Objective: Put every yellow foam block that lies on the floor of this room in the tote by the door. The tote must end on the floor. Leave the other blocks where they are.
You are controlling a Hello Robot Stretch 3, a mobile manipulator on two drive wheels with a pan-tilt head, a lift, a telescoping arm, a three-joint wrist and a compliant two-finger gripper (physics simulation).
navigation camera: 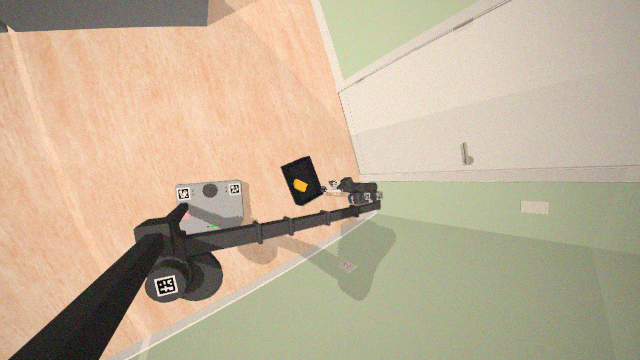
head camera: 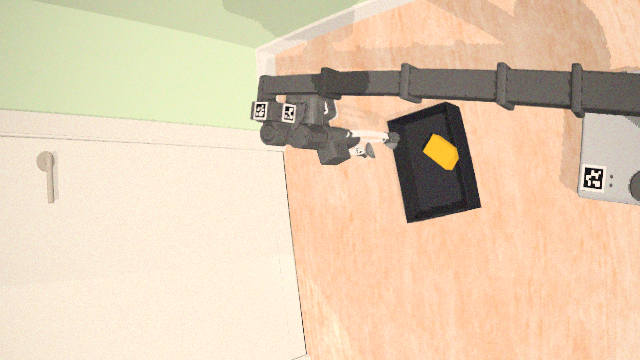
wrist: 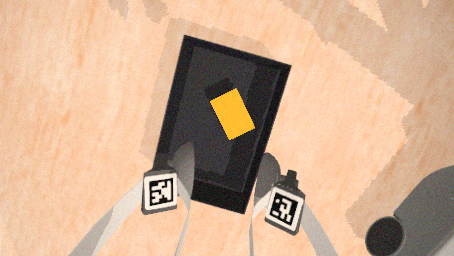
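Seen in the pictures: gripper, fingertip midpoint: (navigation camera: 325, 186) (head camera: 385, 146); robot's base, link origin: (navigation camera: 209, 189).
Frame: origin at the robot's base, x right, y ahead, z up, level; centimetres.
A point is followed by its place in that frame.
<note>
A yellow foam block (head camera: 441, 152) @(x 59.8, y -2.6, z 4.8 cm) (navigation camera: 300, 185) @(x 59.9, y -2.6, z 4.8 cm) (wrist: 232, 114) lies inside the black tote (head camera: 469, 165) @(x 51.2, y 0.2, z 3.3 cm) (navigation camera: 301, 167) @(x 64.0, y 10.5, z 0.3 cm) (wrist: 176, 95). The tote stands on the floor near the door (head camera: 150, 225) @(x 118.4, y 24.9, z 59.9 cm) (navigation camera: 425, 120) @(x 115.8, y 34.6, z 70.8 cm). My gripper (head camera: 381, 145) @(x 59.9, y -2.2, z 36.1 cm) (navigation camera: 328, 187) @(x 59.9, y -2.2, z 36.1 cm) (wrist: 226, 166) @(x 59.9, y -2.2, z 36.1 cm) is open, with nothing between its fingers. In the head view it is at the tote's door side, with one fingertip over the edge. In the wrist view the fingers show above the tote's near end, apart from the block. No other yellow block shows in these views.
My arm (head camera: 450, 85) @(x 28.7, y -10.1, z 71.8 cm) (navigation camera: 270, 230) @(x 14.7, y -10.2, z 72.0 cm) stretches from my base (head camera: 607, 150) @(x 10.1, y -6.9, z 16.0 cm) (navigation camera: 222, 192) @(x 6.3, y -1.4, z 15.9 cm) along the green wall (navigation camera: 450, 280) @(x 88.8, y -49.0, z 94.5 cm). My wrist is close to the corner by the door. A dark grey piece of furniture (navigation camera: 100, 12) @(x -51.6, y 93.9, z 11.2 cm) stands across the room.
</note>
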